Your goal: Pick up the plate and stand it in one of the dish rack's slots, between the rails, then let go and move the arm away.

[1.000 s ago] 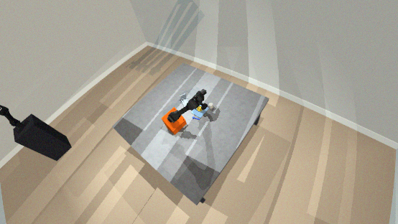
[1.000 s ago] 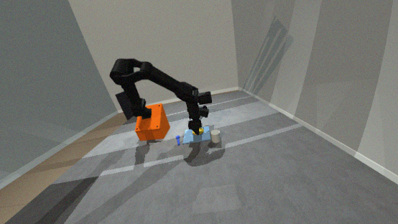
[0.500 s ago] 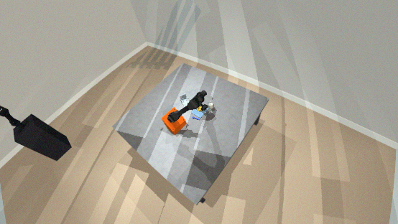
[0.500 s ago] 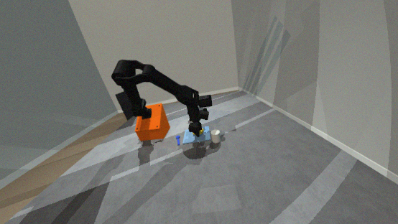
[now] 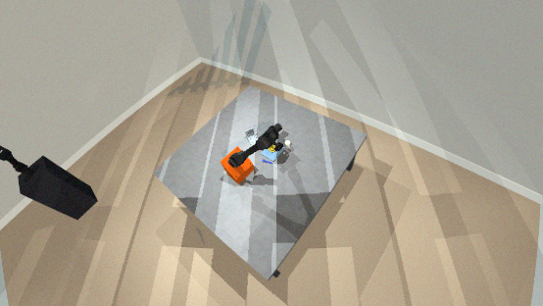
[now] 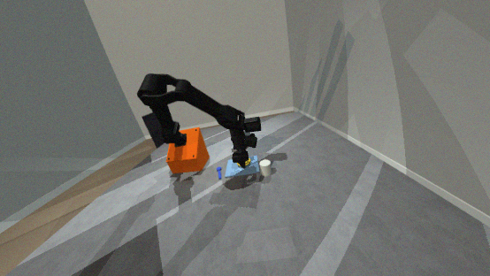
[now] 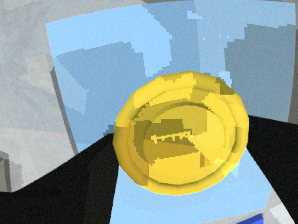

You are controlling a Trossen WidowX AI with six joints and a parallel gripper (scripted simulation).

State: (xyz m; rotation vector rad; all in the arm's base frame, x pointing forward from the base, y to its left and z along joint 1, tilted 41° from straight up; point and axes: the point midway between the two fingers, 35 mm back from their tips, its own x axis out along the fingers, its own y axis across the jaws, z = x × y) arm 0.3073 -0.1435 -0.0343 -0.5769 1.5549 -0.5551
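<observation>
My gripper tip is 10 mm past the light blue mat and 10 mm to the left of it. Round my gripper tip: yellow plate (10 mm above); blue spoon (120 mm behind, 30 mm to the right); white cup (90 mm ahead, 80 mm to the right, 20 mm above).
</observation>
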